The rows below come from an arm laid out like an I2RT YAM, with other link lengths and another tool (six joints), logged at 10 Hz.
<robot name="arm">
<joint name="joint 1" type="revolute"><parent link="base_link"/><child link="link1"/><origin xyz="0 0 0.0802"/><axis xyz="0 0 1"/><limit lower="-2.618" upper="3.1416"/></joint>
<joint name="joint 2" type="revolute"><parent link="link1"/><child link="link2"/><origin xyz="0.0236 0.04 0.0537" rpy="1.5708 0 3.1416"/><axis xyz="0 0 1"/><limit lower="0" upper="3.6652"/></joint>
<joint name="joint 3" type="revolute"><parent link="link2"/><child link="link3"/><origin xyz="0.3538 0 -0.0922" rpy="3.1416 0 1.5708"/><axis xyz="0 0 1"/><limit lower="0" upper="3.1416"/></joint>
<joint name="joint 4" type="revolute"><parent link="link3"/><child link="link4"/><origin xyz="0.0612 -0.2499 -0.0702"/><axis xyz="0 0 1"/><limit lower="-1.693" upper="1.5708"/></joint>
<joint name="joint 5" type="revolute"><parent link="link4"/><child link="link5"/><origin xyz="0.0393 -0.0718 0.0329" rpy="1.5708 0 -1.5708"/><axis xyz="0 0 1"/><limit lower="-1.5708" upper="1.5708"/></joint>
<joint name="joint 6" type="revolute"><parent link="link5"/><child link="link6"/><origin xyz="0.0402 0 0.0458" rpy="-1.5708 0 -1.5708"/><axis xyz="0 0 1"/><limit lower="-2.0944" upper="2.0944"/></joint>
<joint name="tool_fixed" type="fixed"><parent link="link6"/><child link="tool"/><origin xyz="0.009 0.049 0.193" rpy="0 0.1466 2.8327"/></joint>
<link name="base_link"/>
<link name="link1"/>
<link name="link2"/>
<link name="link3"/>
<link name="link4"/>
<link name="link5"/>
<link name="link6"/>
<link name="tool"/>
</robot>
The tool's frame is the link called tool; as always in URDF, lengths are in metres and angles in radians.
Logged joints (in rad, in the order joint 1, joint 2, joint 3, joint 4, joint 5, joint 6), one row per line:
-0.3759 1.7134 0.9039 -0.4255 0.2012 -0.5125
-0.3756 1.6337 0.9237 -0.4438 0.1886 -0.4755
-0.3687 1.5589 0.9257 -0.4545 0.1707 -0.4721
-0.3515 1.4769 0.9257 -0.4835 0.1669 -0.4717
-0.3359 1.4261 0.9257 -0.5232 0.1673 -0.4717
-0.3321 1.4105 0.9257 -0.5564 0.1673 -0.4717
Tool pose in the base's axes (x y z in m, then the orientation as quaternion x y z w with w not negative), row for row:
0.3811 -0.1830 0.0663 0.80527 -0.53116 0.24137 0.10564
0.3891 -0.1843 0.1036 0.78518 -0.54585 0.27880 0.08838
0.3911 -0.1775 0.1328 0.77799 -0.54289 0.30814 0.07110
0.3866 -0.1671 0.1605 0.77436 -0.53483 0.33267 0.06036
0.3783 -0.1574 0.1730 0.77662 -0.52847 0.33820 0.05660
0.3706 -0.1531 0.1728 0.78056 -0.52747 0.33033 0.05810
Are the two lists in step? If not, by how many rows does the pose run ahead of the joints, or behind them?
They are in step.
